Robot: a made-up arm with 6 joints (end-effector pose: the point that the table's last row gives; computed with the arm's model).
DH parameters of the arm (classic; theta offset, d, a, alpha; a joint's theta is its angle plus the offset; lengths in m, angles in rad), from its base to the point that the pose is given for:
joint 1: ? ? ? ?
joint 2: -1.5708 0 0.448 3.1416
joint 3: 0 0 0 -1.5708
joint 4: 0 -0.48 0 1.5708
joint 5: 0 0.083 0 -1.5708
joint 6: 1.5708 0 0 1.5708
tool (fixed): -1.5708 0 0 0
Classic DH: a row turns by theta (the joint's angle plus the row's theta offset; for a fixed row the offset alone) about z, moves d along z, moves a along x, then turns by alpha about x.
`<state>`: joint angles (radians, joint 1 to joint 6).
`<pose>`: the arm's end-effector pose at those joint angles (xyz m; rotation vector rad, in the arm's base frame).
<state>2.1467 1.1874 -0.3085 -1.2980 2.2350 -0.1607</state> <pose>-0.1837 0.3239 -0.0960 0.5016 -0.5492 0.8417</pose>
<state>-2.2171 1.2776 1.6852 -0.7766 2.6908 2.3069</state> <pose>-0.5848 -0.6769 0.4874 0.0719 0.1445 1.2284</pose>
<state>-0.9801 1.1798 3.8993 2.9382 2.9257 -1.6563</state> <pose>0.0505 0.0706 0.5731 -1.4379 0.9070 -0.5284</pose>
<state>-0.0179 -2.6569 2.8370 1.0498 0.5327 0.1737</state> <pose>0.1797 -0.0445 -0.4654 -0.9948 0.1867 0.6565</pose>
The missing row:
joint 1: 0 0.221 0 -1.5708
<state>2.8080 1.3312 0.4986 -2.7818 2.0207 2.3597</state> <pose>-0.7214 0.1678 -0.0474 -2.1000 0.1484 0.2616</pose>
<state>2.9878 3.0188 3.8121 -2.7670 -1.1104 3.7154</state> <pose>-0.4202 -0.0130 0.0972 2.0507 -1.0870 1.3112</pose>
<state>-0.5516 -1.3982 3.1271 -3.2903 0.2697 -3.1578</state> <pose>-0.3986 0.3416 -0.1760 0.6969 1.9374 -0.4818</pose>
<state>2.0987 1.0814 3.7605 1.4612 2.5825 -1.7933</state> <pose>0.0436 -0.0567 0.5719 0.6846 2.6302 -0.6572</pose>
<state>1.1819 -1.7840 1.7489 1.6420 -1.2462 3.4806</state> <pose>-0.3278 -0.7843 -0.1334 -1.4280 0.6497 -0.3814</pose>
